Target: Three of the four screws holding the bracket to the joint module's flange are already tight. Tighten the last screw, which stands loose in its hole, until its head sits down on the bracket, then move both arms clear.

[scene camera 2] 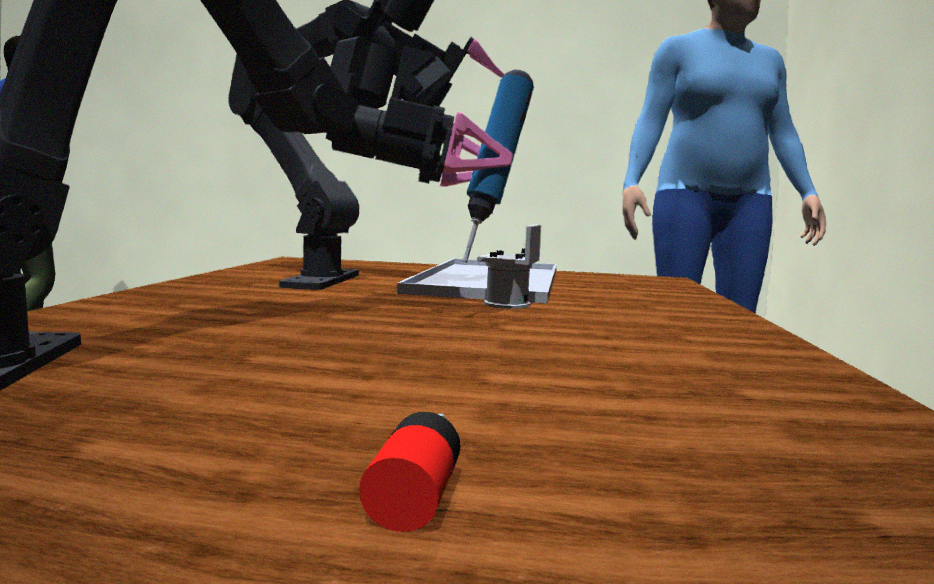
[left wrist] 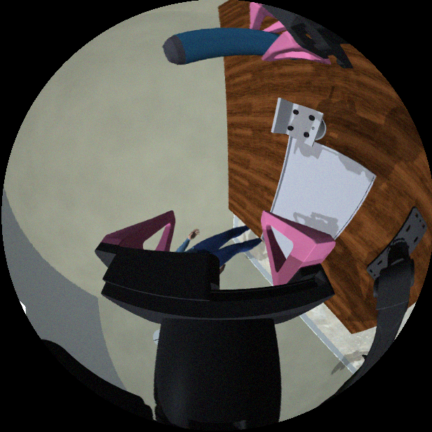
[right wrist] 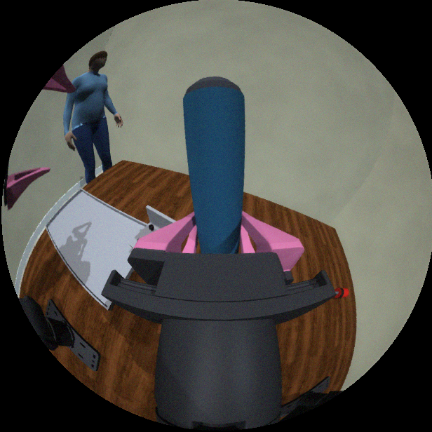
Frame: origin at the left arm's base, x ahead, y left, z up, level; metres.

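Where they show: right gripper, fingertip midpoint: (scene camera 2: 508, 164); left arm's base, origin of the base link: (scene camera 2: 322, 280).
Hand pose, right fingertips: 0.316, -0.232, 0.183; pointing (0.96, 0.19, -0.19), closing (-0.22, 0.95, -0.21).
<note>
Each offset is from my right fingertips to the top centre of the thing, as dx, dy, dz. "*": to the spot under its first point.
The blue screwdriver @[* -0.001, -0.006, +0.062] (scene camera 2: 509, 110) (left wrist: 220, 44) (right wrist: 215, 150) is tilted, handle up, in my right gripper (scene camera 2: 501, 159) (right wrist: 218, 214), which is shut on its handle. Its tip is in the air, left of the bracket (scene camera 2: 532, 244) (left wrist: 300, 121) (right wrist: 160, 216) in scene camera 2. The bracket lies on the grey joint module @[-0.001, +0.103, -0.119] (scene camera 2: 507, 283), its side plate upright. Several dark screw heads (left wrist: 311, 118) show on it; which stands loose I cannot tell. My left gripper (left wrist: 217, 214) (right wrist: 57, 128) is open and empty, high beyond the tray side; scene camera 2 partly hides it.
A pale shallow tray @[* -0.100, +0.140, -0.177] (scene camera 2: 440, 292) (left wrist: 325, 175) (right wrist: 105, 232) lies beside the module. A red cylinder with a black end @[-0.006, -0.446, -0.149] (scene camera 2: 409, 475) (right wrist: 342, 292) lies near the front in scene camera 2. The left arm's base (scene camera 2: 320, 278) stands left of the tray there. A person (scene camera 2: 716, 137) stands behind the table.
</note>
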